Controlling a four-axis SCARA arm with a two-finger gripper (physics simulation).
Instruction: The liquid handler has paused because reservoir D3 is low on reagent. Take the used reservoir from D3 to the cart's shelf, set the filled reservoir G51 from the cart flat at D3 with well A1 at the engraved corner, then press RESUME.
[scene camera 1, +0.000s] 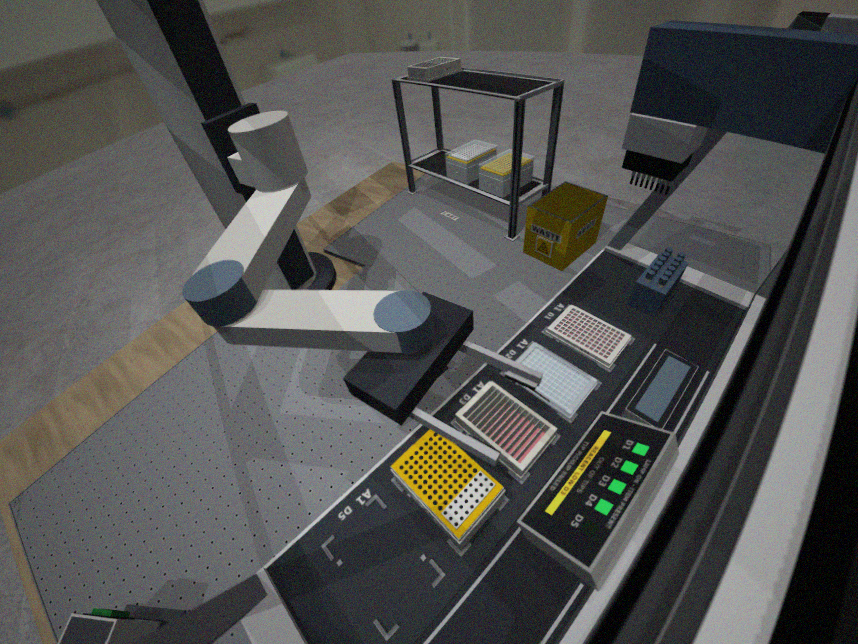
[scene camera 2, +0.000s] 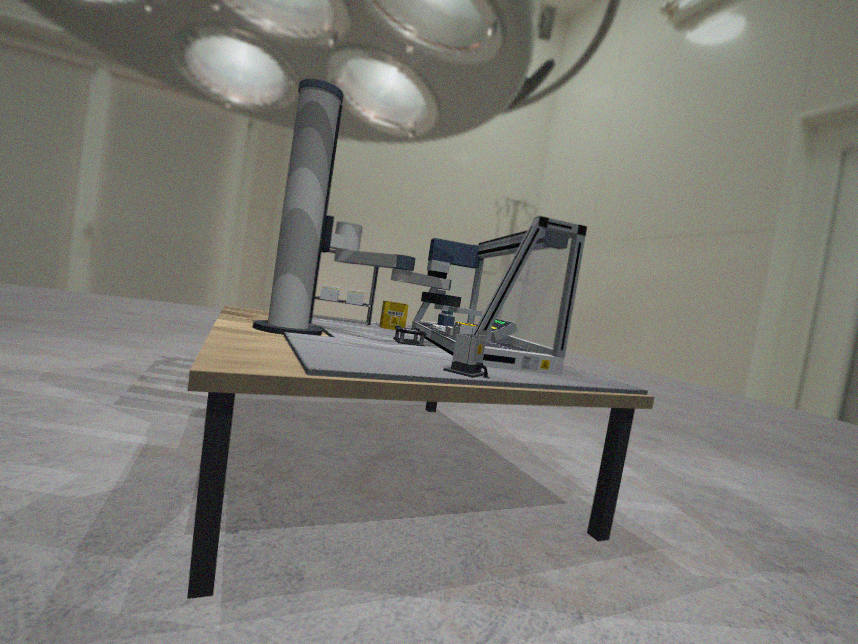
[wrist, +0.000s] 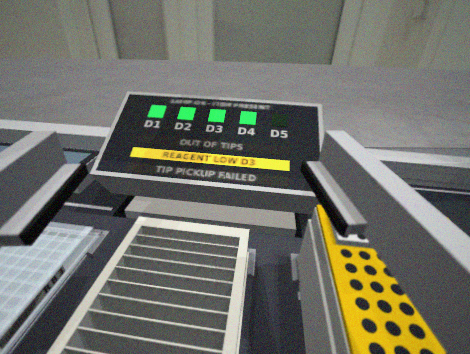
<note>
I see my gripper (scene camera 1: 520, 417) and a clear well plate (scene camera 1: 564, 387).
The clear well plate shows as well in the wrist view (wrist: 41, 271). My gripper shows as well in the wrist view (wrist: 197, 150).
</note>
